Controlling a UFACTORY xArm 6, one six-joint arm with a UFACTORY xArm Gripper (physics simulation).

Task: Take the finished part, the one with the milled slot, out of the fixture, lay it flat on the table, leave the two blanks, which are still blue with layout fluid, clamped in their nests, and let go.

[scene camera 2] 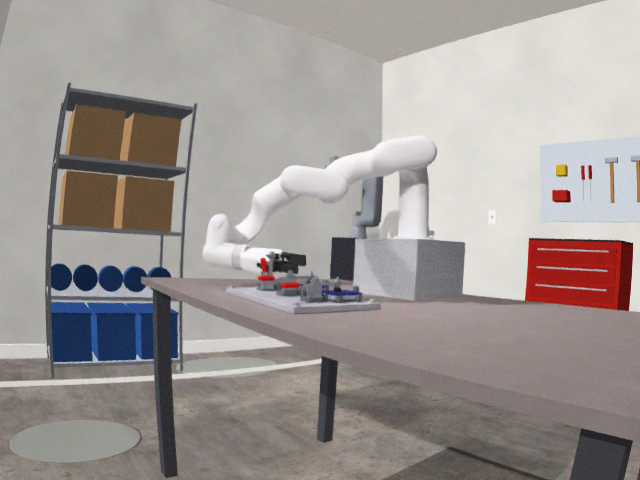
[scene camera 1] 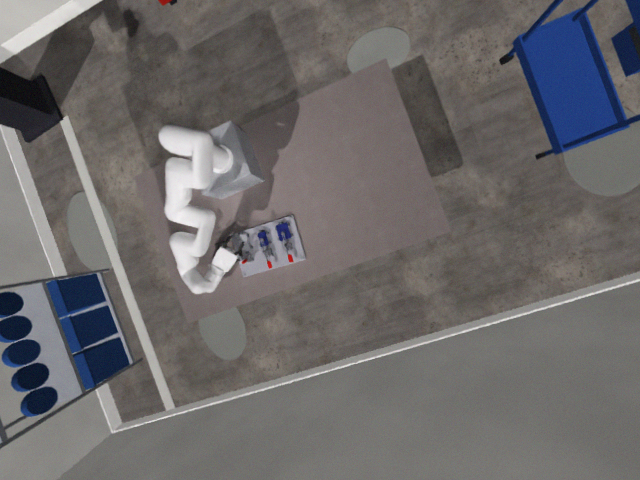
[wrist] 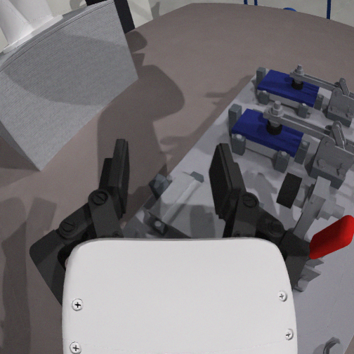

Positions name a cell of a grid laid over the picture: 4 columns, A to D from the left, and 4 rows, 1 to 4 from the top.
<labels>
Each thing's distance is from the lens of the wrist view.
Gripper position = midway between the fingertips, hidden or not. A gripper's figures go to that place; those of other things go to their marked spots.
gripper (wrist: B2): 16 cm
blue blank (wrist: D1): 33 cm
blue blank (wrist: C2): 24 cm
finished part (wrist: C3): 20 cm
fixture plate (wrist: C3): 23 cm
The marked spots on the fixture plate and the finished part are 8 cm apart.
</labels>
